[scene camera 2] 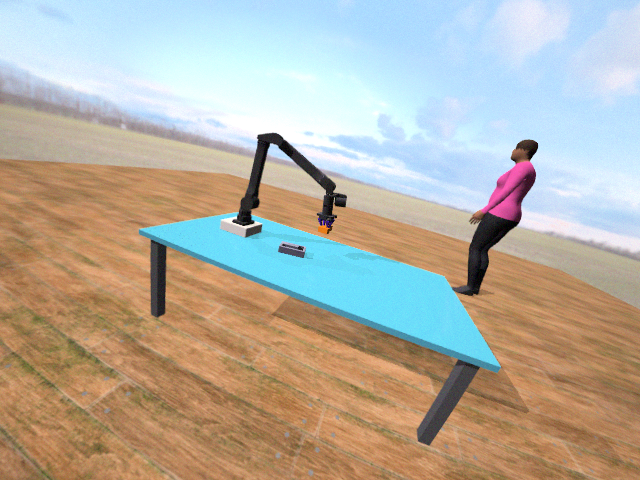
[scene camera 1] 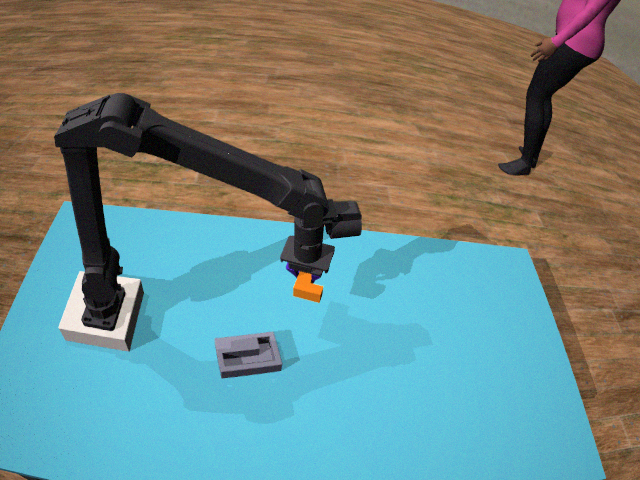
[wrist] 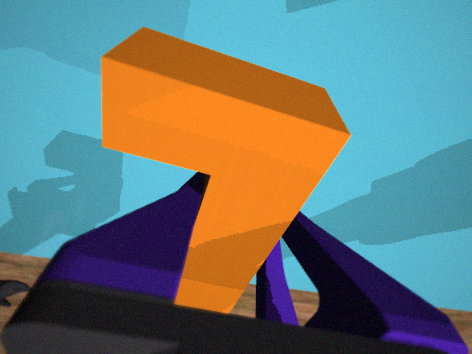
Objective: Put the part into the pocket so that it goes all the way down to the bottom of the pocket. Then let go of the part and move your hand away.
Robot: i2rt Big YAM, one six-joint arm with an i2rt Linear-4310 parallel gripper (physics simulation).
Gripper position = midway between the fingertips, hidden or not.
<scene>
My gripper [scene camera 1: 306, 279] carries an orange L-shaped part [wrist: 264, 140], clear of everything else.
My gripper shows as well in the wrist view [wrist: 233, 192].
</scene>
